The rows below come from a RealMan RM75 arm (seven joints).
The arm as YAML. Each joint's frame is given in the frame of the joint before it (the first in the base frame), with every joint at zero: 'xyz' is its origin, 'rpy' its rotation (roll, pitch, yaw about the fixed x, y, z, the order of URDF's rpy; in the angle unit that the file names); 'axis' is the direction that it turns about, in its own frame. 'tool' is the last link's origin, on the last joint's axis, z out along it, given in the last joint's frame.
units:
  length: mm
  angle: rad
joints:
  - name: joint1
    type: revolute
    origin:
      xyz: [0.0, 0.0, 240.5]
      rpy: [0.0, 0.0, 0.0]
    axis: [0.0, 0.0, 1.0]
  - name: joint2
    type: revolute
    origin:
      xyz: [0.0, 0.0, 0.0]
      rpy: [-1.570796, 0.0, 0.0]
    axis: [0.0, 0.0, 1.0]
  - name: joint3
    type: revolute
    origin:
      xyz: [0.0, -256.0, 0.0]
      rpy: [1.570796, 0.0, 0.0]
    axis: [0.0, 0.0, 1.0]
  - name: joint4
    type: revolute
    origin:
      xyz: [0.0, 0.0, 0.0]
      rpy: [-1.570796, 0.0, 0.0]
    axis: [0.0, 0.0, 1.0]
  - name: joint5
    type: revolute
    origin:
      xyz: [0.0, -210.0, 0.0]
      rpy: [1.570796, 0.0, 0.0]
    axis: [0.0, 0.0, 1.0]
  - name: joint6
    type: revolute
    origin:
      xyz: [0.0, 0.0, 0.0]
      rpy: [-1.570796, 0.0, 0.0]
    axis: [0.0, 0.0, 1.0]
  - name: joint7
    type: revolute
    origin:
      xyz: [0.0, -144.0, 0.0]
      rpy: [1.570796, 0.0, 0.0]
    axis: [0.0, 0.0, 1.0]
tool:
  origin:
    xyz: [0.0, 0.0, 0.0]
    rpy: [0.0, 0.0, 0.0]
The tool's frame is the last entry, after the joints.
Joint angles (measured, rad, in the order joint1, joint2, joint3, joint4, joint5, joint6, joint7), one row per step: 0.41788, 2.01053, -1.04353, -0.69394, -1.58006, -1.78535, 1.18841; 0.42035, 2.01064, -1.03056, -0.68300, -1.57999, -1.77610, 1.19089; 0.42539, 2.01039, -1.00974, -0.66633, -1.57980, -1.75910, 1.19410; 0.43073, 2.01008, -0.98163, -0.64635, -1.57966, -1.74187, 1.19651; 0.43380, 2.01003, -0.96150, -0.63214, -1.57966, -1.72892, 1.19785; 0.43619, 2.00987, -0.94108, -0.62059, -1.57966, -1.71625, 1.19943; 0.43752, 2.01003, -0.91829, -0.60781, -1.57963, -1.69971, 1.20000; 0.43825, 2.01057, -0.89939, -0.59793, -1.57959, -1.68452, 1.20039; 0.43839, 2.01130, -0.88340, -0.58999, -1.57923, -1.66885, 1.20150; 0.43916, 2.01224, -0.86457, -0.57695, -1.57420, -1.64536, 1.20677; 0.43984, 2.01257, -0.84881, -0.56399, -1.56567, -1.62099, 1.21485; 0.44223, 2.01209, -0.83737, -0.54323, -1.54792, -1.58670, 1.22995; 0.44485, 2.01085, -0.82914, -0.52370, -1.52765, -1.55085, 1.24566; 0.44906, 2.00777, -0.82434, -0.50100, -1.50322, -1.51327, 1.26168; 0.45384, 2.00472, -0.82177, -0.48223, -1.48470, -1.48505, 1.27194; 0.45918, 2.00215, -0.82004, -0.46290, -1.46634, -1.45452, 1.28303
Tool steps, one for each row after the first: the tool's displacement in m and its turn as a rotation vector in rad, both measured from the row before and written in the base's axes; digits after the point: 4 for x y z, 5 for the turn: 0.0016, 0.0020, 0.0005, 0.00920, 0.00460, -0.01918; 0.0024, 0.0038, 0.0009, 0.01704, 0.00599, -0.02979; 0.0030, 0.0041, 0.0016, 0.02143, 0.00994, -0.03467; 0.0024, 0.0027, 0.0011, 0.01556, 0.00712, -0.02560; 0.0024, 0.0027, 0.0015, 0.01675, 0.00658, -0.02442; 0.0032, 0.0029, 0.0015, 0.02047, 0.00646, -0.02931; 0.0028, 0.0024, 0.0012, 0.01782, 0.00491, -0.02517; 0.0027, 0.0022, 0.0009, 0.01622, 0.00354, -0.02408; 0.0035, 0.0032, 0.0010, 0.01975, 0.00868, -0.03695; 0.0034, 0.0033, 0.0011, 0.01813, 0.01062, -0.03852; 0.0040, 0.0044, 0.0004, 0.01663, 0.01760, -0.05293; 0.0040, 0.0046, 0.0007, 0.01649, 0.01711, -0.05260; 0.0042, 0.0049, 0.0008, 0.01548, 0.01858, -0.05393; 0.0030, 0.0038, 0.0005, 0.01083, 0.01315, -0.03887; 0.0032, 0.0039, 0.0000, 0.00957, 0.01299, -0.04100
